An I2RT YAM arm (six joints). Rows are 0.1 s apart.
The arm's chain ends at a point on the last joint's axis. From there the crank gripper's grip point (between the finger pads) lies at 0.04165 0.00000 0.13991 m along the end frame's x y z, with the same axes.
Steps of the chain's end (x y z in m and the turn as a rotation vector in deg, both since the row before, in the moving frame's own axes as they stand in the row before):
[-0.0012, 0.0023, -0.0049, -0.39, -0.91, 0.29]
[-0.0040, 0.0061, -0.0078, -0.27, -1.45, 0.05]
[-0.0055, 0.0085, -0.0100, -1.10, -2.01, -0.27]
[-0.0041, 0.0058, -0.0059, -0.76, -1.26, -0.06]
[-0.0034, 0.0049, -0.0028, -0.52, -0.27, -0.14]
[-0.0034, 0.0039, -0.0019, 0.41, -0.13, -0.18]
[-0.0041, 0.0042, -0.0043, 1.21, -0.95, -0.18]
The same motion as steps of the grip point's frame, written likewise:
[-0.0034, 0.0035, -0.0043, -0.39, -0.91, 0.29]
[-0.0076, 0.0068, -0.0068, -0.27, -1.45, 0.05]
[-0.0104, 0.0110, -0.0086, -1.10, -2.01, -0.27]
[-0.0072, 0.0076, -0.0050, -0.76, -1.26, -0.06]
[-0.0041, 0.0061, -0.0026, -0.52, -0.27, -0.14]
[-0.0037, 0.0028, -0.0018, 0.41, -0.13, -0.18]
[-0.0064, 0.0011, -0.0037, 1.21, -0.95, -0.18]

